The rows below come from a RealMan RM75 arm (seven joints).
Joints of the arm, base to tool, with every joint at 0 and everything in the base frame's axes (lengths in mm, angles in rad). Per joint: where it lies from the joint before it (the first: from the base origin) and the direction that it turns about. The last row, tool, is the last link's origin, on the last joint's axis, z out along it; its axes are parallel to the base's.
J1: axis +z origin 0 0 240.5
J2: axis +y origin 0 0 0
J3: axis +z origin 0 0 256
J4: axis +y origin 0 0 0
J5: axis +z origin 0 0 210
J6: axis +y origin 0 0 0
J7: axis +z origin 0 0 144
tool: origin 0 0 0
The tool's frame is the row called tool.
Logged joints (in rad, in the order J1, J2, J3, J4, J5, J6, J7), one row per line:
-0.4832, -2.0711, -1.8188, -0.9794, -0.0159, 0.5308, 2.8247
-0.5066, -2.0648, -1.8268, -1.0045, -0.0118, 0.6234, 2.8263
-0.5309, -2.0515, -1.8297, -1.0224, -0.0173, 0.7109, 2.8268
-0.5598, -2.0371, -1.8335, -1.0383, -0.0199, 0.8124, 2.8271
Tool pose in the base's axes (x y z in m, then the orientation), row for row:
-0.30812, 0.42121, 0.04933, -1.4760, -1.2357, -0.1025
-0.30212, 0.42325, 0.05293, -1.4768, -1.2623, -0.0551
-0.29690, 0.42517, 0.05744, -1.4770, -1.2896, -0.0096
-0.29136, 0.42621, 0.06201, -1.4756, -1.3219, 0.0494
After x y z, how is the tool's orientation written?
As a rotation vector, in radians.
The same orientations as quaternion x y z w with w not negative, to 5 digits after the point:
-0.62892, -0.52653, -0.04368, 0.57036
-0.62755, -0.53640, -0.02341, 0.56384
-0.62575, -0.54636, -0.00407, 0.55670
-0.62286, -0.55798, 0.02085, 0.54797

